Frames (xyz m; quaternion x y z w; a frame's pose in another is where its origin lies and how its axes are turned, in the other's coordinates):
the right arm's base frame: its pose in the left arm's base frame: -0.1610 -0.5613 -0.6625 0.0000 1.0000 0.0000 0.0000
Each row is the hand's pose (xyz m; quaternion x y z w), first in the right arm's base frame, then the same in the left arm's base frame.
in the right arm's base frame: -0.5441 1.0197 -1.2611 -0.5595 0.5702 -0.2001 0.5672
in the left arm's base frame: 0.3831 0.4584 0.5986 0.2001 -0.5672 -0.5595 0.5702
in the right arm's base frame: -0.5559 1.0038 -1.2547 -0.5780 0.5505 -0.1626 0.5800
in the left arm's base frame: 0.3949 0.4425 0.5922 0.1626 -0.5800 -0.5780 0.5505
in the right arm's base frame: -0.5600 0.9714 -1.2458 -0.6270 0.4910 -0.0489 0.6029
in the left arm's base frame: 0.3990 0.4101 0.5833 0.0489 -0.6029 -0.6270 0.4910
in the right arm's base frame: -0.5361 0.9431 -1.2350 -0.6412 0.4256 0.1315 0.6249
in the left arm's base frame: 0.3751 0.3818 0.5725 -0.1315 -0.6249 -0.6412 0.4256
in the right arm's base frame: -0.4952 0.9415 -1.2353 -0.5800 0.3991 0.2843 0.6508
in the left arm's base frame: 0.3342 0.3802 0.5728 -0.2843 -0.6508 -0.5800 0.3991
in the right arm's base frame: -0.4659 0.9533 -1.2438 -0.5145 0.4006 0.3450 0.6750
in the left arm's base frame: 0.3049 0.3920 0.5813 -0.3450 -0.6751 -0.5145 0.4006
